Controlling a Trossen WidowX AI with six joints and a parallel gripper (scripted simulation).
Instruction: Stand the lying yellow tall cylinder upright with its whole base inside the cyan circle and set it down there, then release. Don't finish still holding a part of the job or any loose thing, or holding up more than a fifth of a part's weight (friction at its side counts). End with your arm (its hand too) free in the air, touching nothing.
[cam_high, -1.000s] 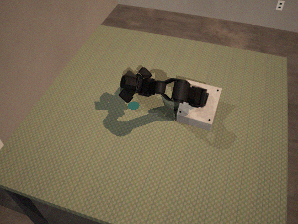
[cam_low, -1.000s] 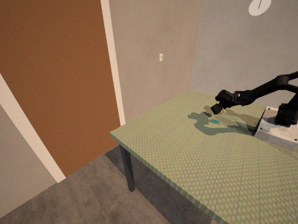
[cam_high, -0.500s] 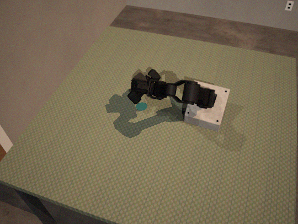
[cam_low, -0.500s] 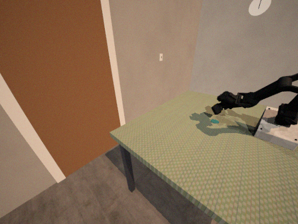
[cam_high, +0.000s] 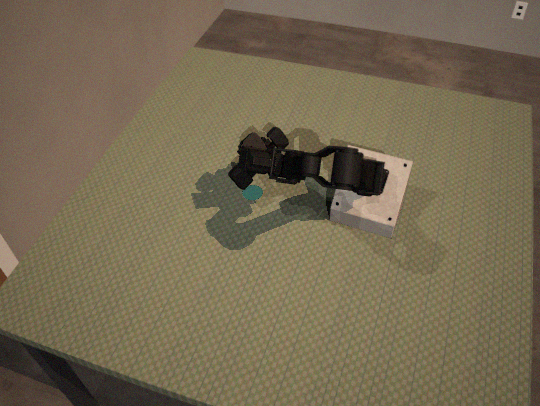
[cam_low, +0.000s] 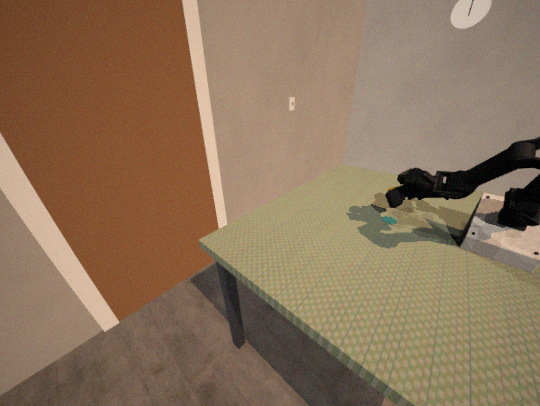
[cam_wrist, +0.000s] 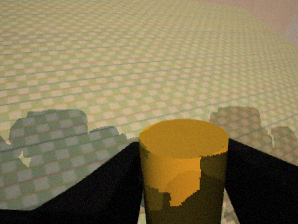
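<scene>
My gripper is now 13 cm above the cyan circle, 2 cm to the right of it and 1 cm past it. From my hand the other things lie so: yellow tall cylinder 3 cm below, 1 cm to the right, 1 cm ahead.
</scene>
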